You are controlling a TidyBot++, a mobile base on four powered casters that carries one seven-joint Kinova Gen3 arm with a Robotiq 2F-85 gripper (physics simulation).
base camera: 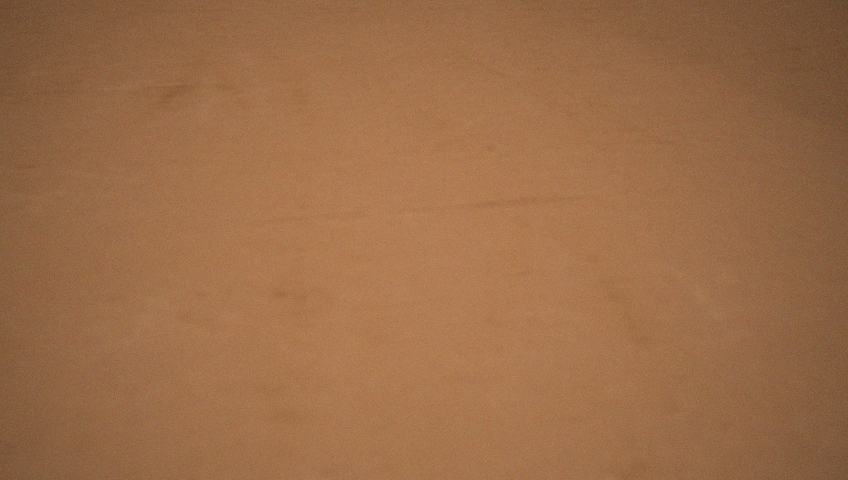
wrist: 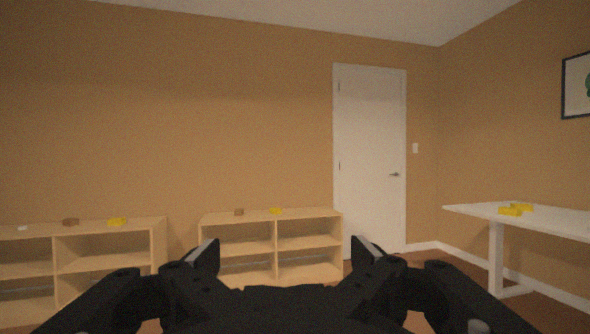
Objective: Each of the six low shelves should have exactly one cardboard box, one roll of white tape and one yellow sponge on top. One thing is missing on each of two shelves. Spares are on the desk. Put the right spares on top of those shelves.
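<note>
In the wrist view, a low wooden shelf (wrist: 159, 245) at the left has a small white thing, probably a tape roll (wrist: 22, 228), a brown cardboard box (wrist: 70, 222) and a yellow sponge (wrist: 116, 221) on top. A second low shelf (wrist: 274, 250) nearer the middle has a cardboard box (wrist: 239, 212) and a yellow sponge (wrist: 275, 211) on top; no white tape shows on it. Two yellow sponges (wrist: 509, 211) (wrist: 522, 207) lie on the white desk (wrist: 565, 223) at the right. My gripper (wrist: 285, 251) is open and empty, well away from the shelves and desk.
A white door (wrist: 370, 150) stands in the wall behind, right of the second shelf. The desk's white leg (wrist: 495, 260) reaches the floor at the right. A framed picture (wrist: 575, 85) hangs above the desk. The base camera shows brown wooden floor (base camera: 423, 267).
</note>
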